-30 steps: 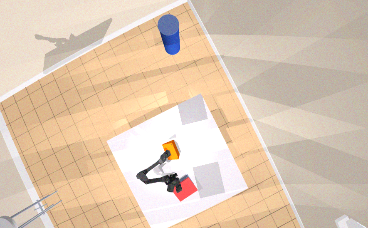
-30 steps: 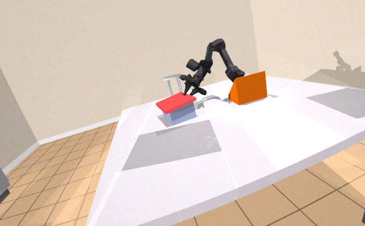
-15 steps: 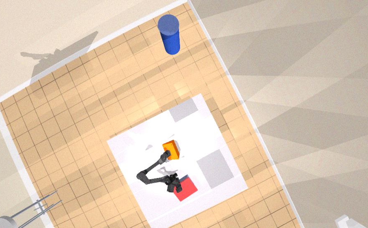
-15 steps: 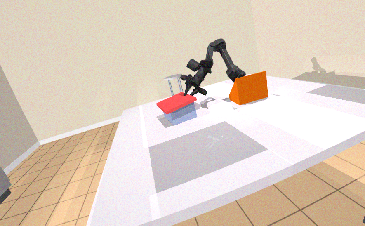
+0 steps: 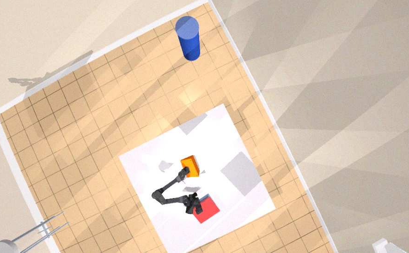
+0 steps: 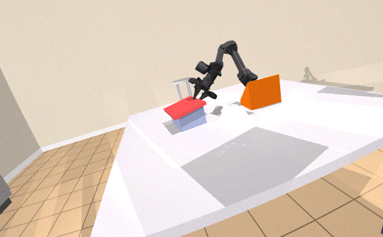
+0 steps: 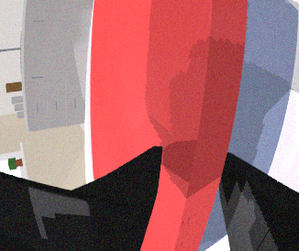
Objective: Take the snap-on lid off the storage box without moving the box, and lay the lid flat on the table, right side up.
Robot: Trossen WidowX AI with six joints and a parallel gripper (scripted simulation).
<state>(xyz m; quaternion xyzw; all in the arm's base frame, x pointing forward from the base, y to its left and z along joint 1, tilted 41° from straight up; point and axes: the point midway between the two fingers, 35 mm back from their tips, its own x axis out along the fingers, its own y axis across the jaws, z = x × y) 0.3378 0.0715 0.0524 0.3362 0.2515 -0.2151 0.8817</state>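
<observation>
Right now my gripper tip is 70 mm short of the red lid, 30 mm to the right of it and 10 mm above it. The rest, counted from my gripper tip: storage box (70 mm ahead, 60 mm below, 20 mm to the left).
</observation>
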